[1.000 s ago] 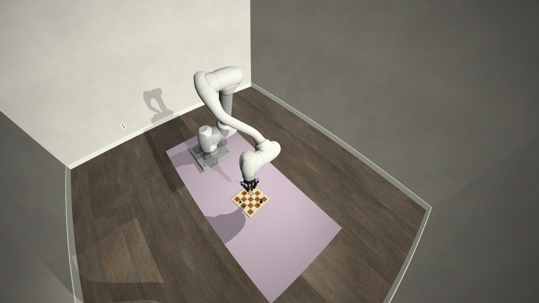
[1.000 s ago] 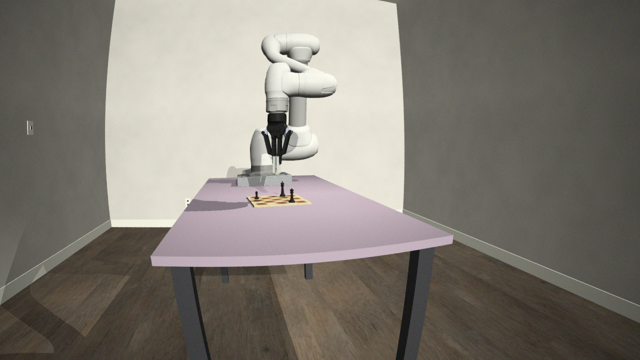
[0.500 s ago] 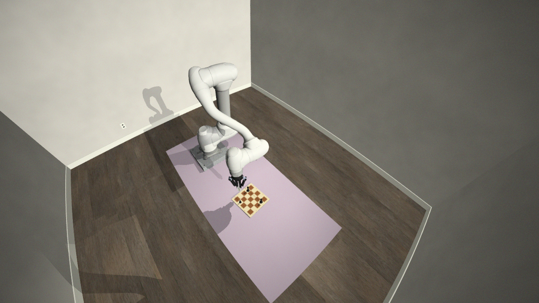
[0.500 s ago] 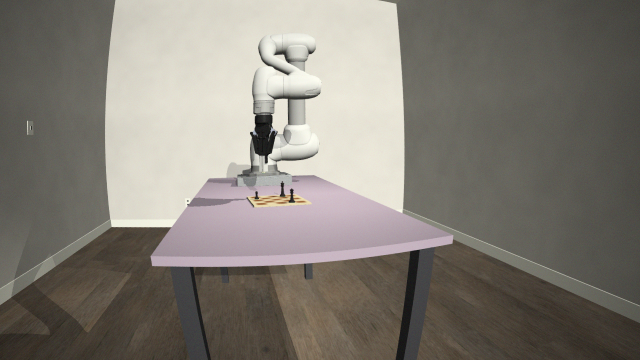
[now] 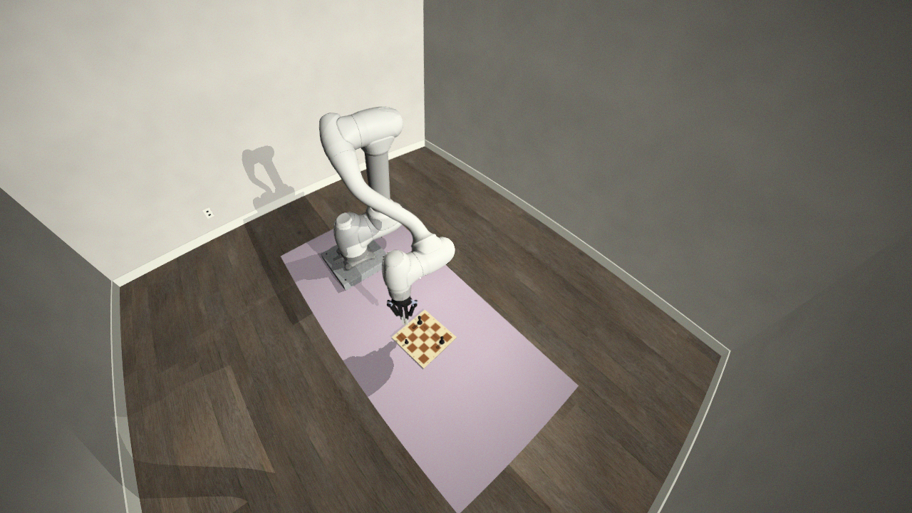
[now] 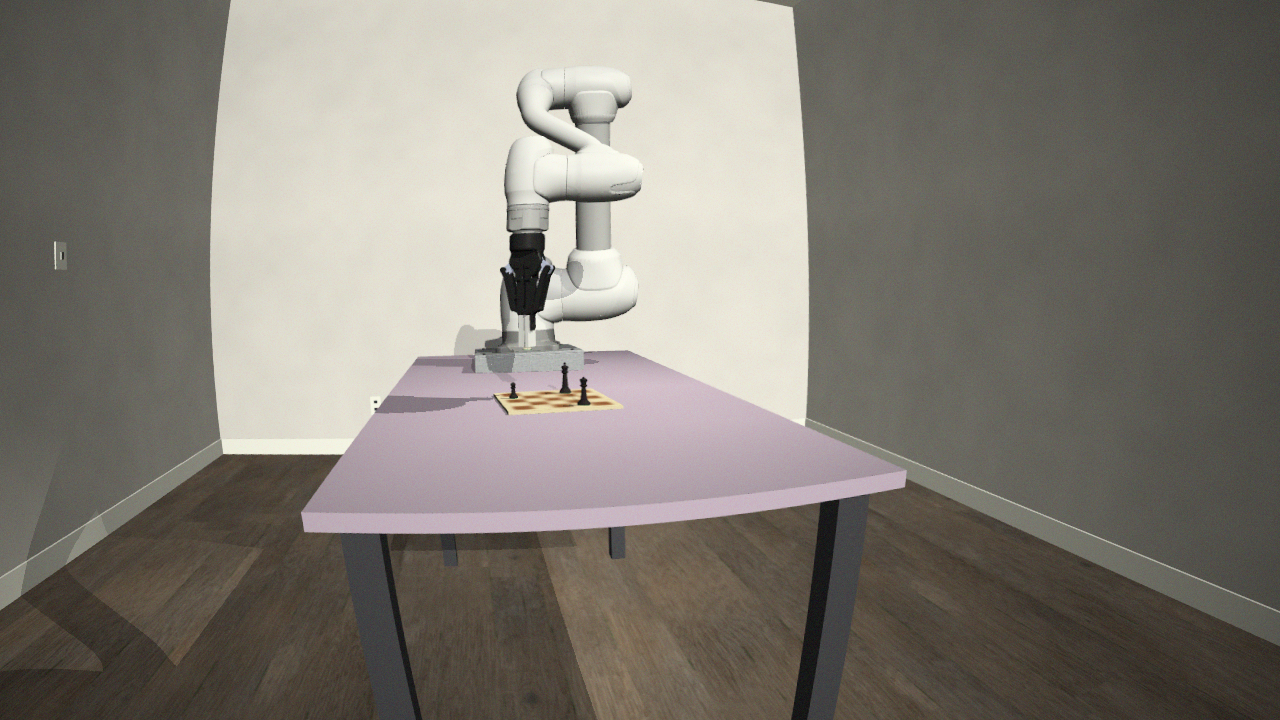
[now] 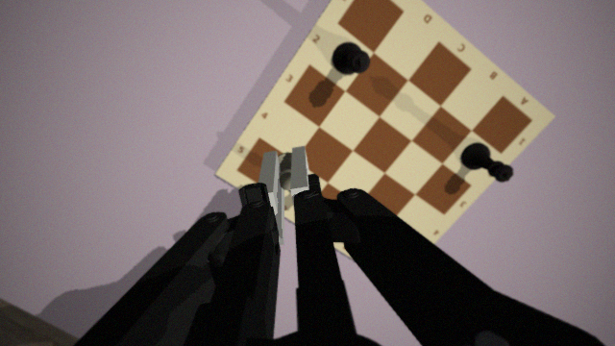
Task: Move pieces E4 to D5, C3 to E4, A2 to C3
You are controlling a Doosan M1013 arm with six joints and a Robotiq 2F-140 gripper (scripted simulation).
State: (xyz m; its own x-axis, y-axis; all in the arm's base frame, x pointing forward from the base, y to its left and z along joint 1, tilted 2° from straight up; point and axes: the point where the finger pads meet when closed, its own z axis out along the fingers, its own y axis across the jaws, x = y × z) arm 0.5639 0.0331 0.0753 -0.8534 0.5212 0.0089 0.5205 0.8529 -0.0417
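Now: the black pawn 5 cm ahead of my hand, 3 cm to the right of it and 12 cm below it. The rest, counted from my hand: white pawn (3 cm below); then chessboard (7 cm ahead, 6 cm to the left, 14 cm below); then tall black piece (1 cm behind, 8 cm to the left, 10 cm below).
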